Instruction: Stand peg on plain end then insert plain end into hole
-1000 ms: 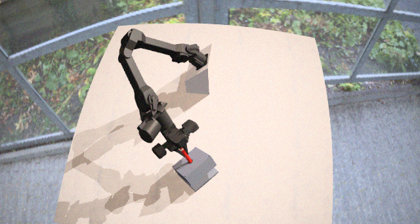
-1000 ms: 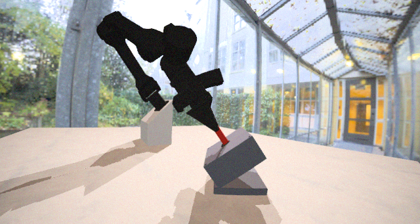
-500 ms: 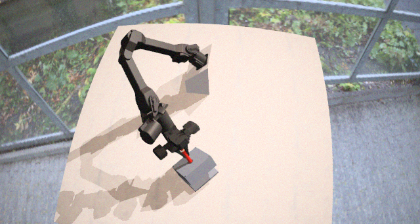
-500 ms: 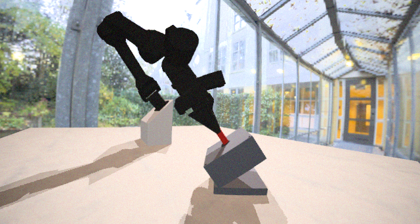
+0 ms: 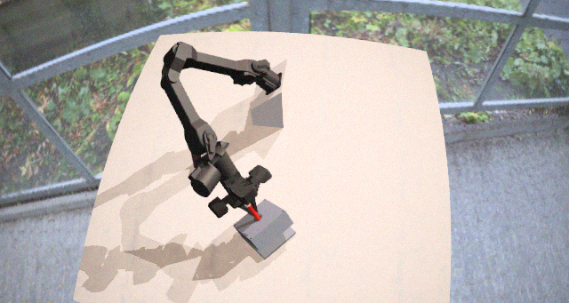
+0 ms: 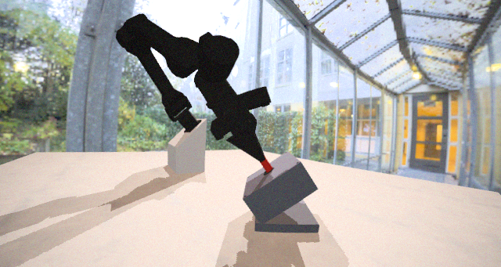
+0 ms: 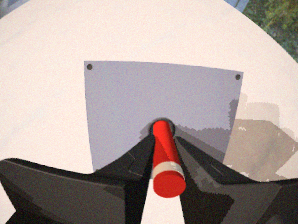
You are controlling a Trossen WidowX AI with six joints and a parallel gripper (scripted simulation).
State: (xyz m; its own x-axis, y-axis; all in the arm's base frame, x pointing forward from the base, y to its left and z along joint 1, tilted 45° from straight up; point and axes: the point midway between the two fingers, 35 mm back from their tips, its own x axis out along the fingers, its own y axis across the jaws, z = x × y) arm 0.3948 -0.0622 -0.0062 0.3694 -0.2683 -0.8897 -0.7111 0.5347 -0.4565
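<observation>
Now: the grey sloped panel 20 mm ahead of my gripper tip, 20 mm to the left of it and 40 mm below it. Round my gripper tip: flat grey base plate 30 mm ahead, 30 mm to the left, 100 mm below; red peg 10 mm behind, 10 mm to the right, 10 mm above.
</observation>
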